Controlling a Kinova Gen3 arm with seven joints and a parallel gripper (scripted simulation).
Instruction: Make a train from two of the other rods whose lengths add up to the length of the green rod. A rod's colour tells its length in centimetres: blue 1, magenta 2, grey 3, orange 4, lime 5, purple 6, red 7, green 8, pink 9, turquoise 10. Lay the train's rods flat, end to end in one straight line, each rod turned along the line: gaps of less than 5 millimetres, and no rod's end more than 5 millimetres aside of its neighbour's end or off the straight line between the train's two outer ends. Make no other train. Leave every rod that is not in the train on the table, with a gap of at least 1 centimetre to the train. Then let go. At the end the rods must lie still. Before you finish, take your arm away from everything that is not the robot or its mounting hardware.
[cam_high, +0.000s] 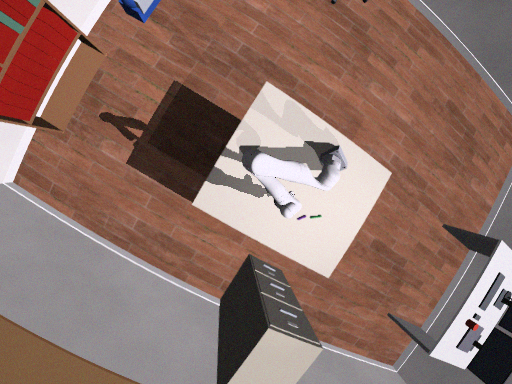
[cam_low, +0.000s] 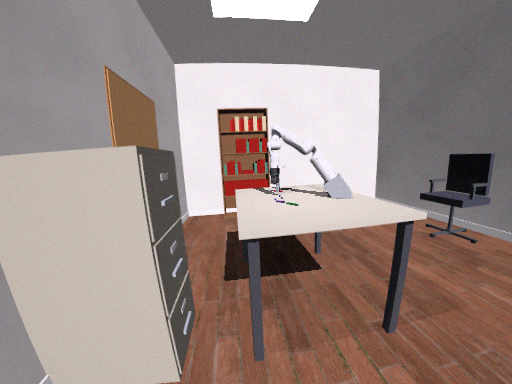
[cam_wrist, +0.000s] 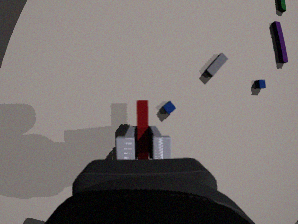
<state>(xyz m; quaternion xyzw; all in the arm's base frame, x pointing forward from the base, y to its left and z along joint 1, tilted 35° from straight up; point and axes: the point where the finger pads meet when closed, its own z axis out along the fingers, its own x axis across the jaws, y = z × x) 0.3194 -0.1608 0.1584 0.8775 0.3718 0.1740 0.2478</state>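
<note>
Right now the grey rod is 2 cm ahead of my hand, 11 cm to the left of it and 4 cm below it. From my hand the other things lie so: green rod 3 cm ahead, 31 cm to the left, 4 cm below; then red rod 1 cm below; then purple rod 7 cm ahead, 22 cm to the left, 4 cm below.
</note>
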